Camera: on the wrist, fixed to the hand. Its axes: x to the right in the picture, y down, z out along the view.
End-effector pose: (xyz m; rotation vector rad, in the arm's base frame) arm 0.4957 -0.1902 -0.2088 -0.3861 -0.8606 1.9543
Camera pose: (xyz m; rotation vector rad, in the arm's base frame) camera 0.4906 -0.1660 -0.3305 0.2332 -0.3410 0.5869
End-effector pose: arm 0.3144 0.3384 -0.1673 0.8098 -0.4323 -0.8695
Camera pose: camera 0.4223 0.3998 -0.1626 1.5941 0.3741 -2.0559
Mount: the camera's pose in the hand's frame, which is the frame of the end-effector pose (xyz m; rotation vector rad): 0.0139 0.0814 -0.0928 0.3742 0.2542 -1.5062
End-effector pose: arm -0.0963 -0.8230 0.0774 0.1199 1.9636 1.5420
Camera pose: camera -0.1805 -0.8700 0.1557 -1.1642 1.6546 0.1897
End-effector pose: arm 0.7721 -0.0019 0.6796 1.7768 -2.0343 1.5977
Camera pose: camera 0.6539 0.0364 0.6788 2.0487 0.0309 1.3959
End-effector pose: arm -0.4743 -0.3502 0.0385 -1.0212 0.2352 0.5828
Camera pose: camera -0.5009 -0.3931 -0.0750 -0.6493 -0.2262 -0.9300
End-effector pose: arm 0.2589 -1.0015 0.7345 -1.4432 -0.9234 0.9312
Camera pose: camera 0.3529 -1.0288 0.6581 -0.2515 -1.1987 -0.2247
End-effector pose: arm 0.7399 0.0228 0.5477 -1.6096 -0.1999 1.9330
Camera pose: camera 0.7967 -0.0592 0.4737 -0.8736 -0.6547 0.5375
